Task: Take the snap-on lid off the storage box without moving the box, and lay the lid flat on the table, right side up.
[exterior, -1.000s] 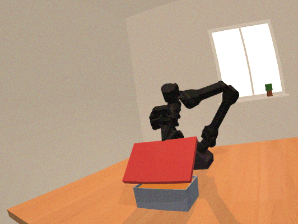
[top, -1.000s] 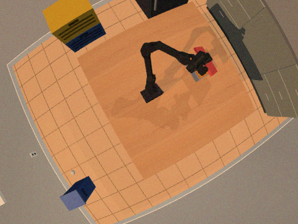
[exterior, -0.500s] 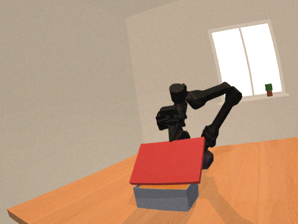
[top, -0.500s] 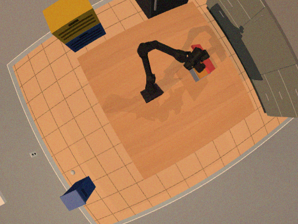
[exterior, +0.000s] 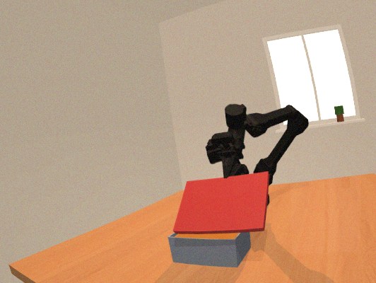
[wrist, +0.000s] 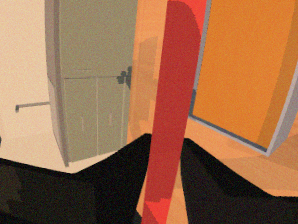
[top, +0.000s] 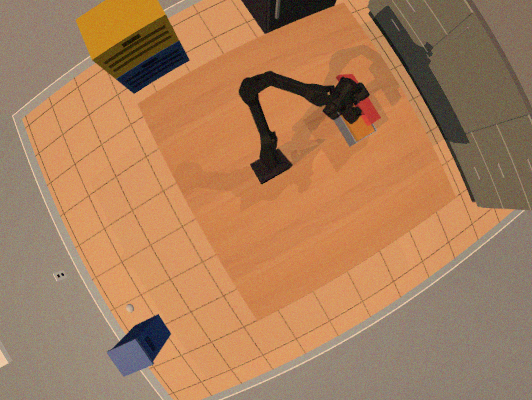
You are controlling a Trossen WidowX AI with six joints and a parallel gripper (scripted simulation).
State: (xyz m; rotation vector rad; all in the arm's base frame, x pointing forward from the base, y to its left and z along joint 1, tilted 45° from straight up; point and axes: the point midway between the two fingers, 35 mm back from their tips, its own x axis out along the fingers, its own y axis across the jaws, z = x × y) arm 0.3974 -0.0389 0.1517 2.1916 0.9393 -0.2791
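Now: the red lid 60 mm ahead of my gripper tip, 10 mm to the left of it and 50 mm below it. The rest, counted from my gripper tip: grey-blue storage box (40 mm ahead, 50 mm to the right, 190 mm below).
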